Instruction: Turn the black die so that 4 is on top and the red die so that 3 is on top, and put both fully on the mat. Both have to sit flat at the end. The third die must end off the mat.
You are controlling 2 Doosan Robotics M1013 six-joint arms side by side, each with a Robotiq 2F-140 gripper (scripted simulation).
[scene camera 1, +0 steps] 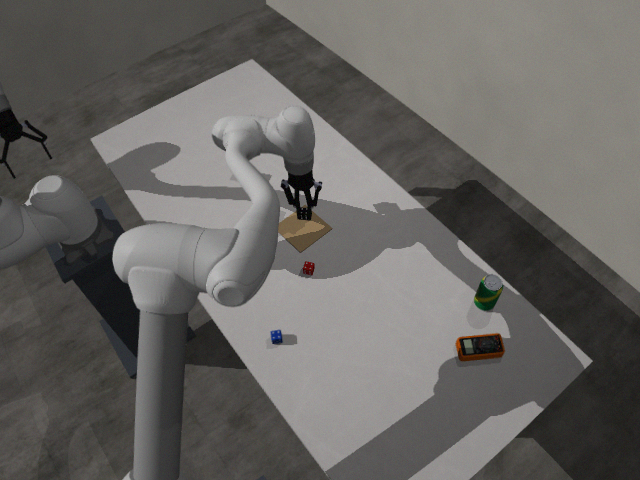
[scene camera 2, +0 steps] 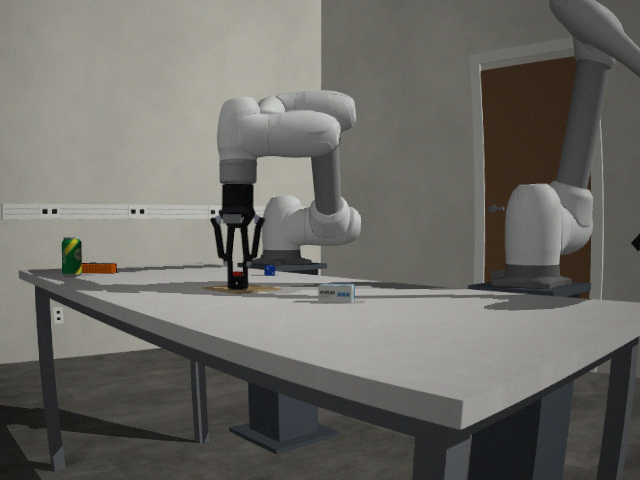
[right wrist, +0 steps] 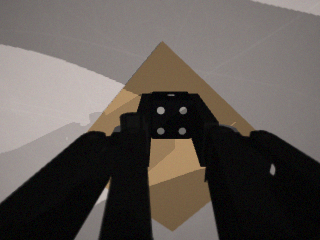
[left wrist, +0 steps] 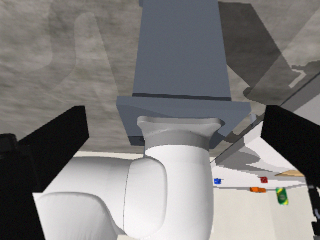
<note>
The pictures show: the left gripper, the right gripper, a tan mat and a black die.
The right gripper shows as well in scene camera 1 and in the right wrist view.
</note>
